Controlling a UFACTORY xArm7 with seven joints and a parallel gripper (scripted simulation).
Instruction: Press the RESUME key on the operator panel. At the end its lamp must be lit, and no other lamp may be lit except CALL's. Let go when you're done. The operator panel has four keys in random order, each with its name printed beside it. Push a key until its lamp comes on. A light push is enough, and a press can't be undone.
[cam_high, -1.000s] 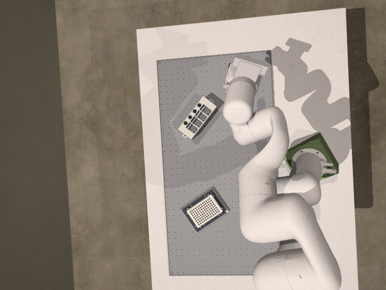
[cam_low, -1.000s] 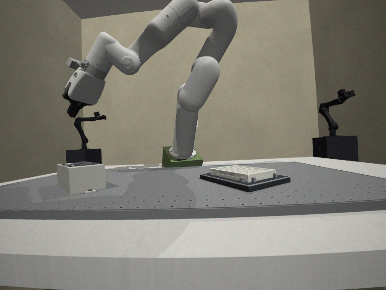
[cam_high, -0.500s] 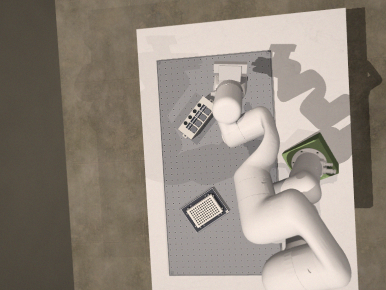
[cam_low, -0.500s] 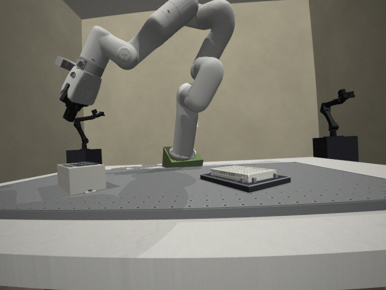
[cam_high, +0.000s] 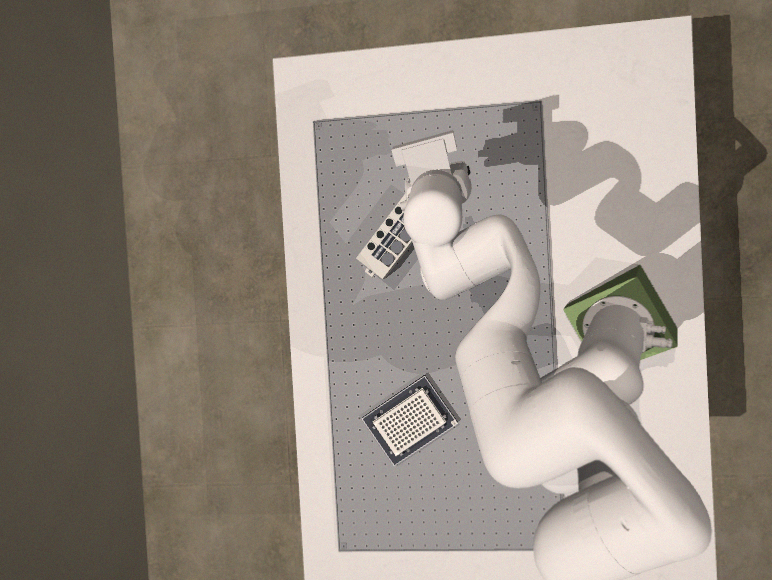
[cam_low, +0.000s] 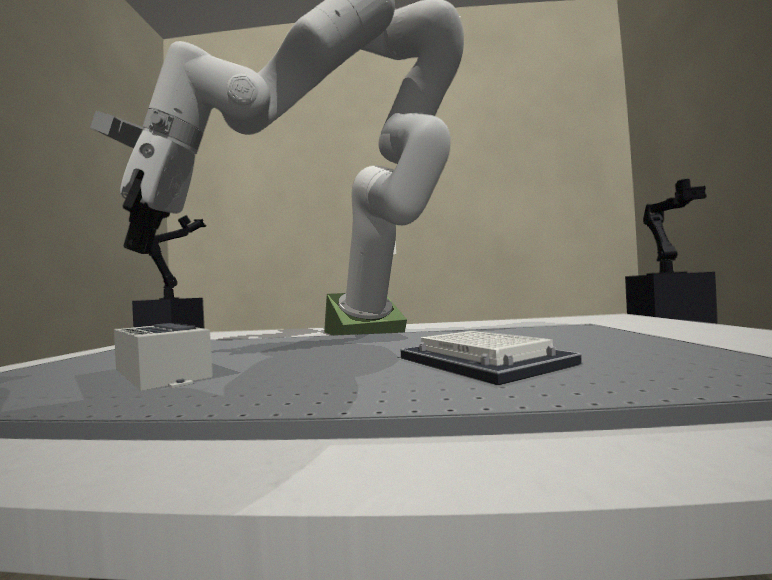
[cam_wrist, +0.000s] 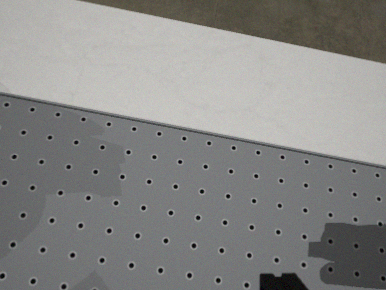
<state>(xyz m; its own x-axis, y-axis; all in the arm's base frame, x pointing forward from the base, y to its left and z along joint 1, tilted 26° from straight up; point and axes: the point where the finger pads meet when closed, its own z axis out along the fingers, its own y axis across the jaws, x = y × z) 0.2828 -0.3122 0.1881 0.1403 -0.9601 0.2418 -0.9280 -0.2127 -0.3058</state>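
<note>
My hand is 7 cm short of the operator panel, 12 cm to the right of it and 14 cm above it.
</note>
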